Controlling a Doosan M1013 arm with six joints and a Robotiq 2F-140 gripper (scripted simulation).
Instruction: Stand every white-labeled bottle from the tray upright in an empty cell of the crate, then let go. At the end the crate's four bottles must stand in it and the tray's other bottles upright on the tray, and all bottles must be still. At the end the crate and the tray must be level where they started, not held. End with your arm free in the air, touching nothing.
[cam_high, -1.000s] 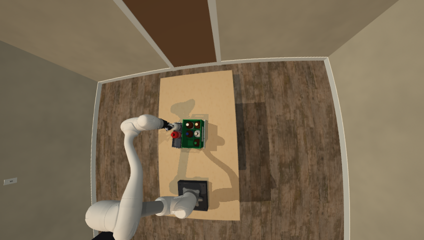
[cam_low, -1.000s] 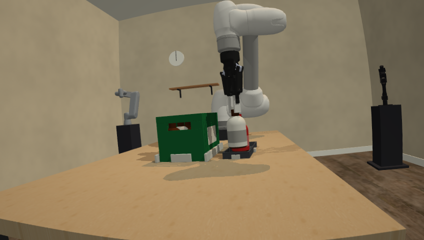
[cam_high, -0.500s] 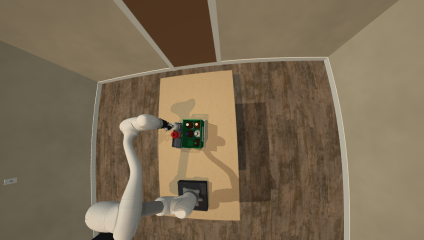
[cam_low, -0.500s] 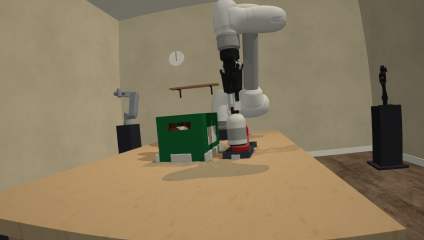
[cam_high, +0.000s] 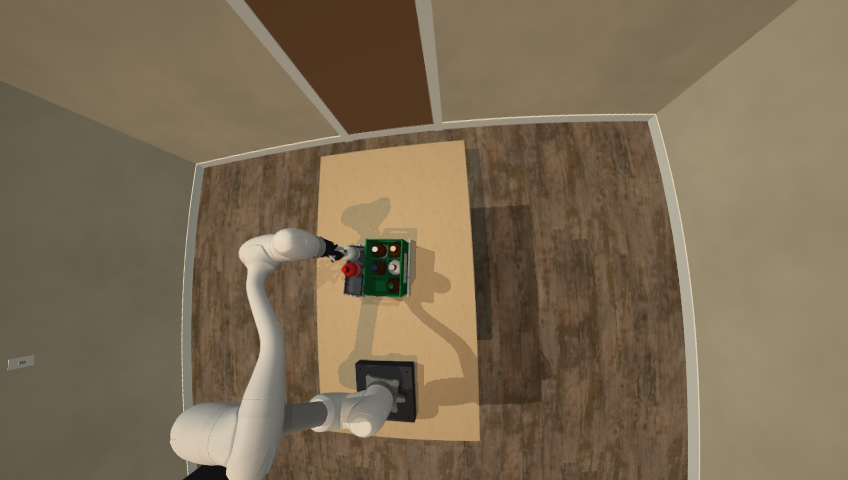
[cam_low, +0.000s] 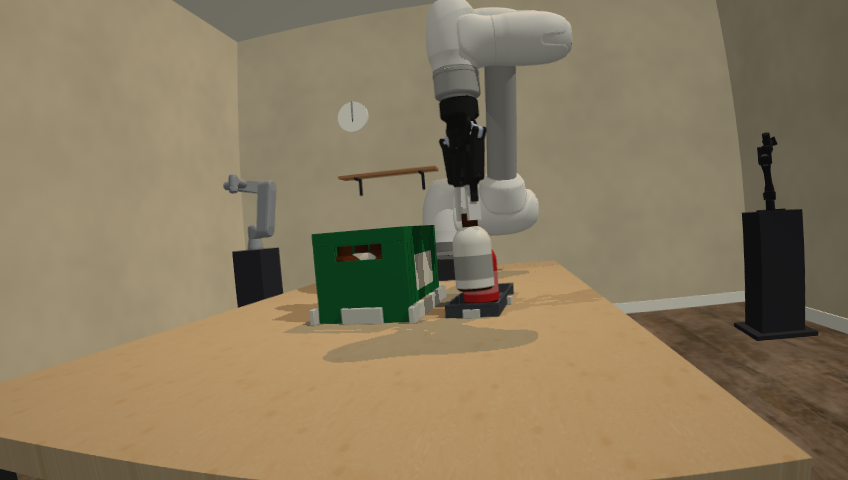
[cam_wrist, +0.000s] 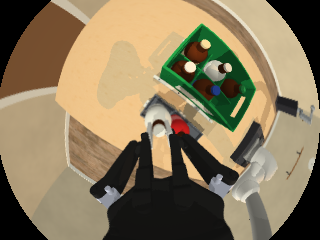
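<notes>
Right now the white-labeled bottle is 9 cm below my hand. From my hand the other things lie so: dark tray (9 cm behind, 20 cm below); then green crate (6 cm behind, 21 cm to the right, 13 cm below); then red-labeled bottle (9 cm behind, 13 cm below).
</notes>
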